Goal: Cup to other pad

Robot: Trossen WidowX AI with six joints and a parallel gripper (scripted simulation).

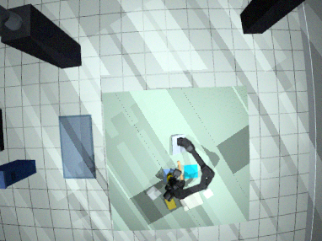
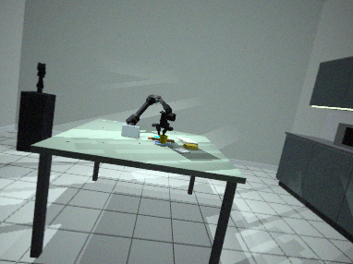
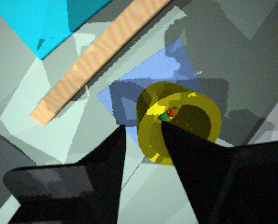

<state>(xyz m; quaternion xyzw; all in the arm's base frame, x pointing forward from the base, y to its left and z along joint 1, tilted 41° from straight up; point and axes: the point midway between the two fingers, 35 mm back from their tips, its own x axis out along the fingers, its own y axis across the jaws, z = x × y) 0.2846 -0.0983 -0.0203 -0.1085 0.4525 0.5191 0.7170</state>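
My gripper tip is now 2 cm to the left of the yellow cup, 2 cm short of it and 2 cm above it. Also, from my gripper tip: cyan pad: 17 cm to the left, 6 cm below, 1 cm ahead; wooden strip: 8 cm to the left, 5 cm below, 1 cm ahead.
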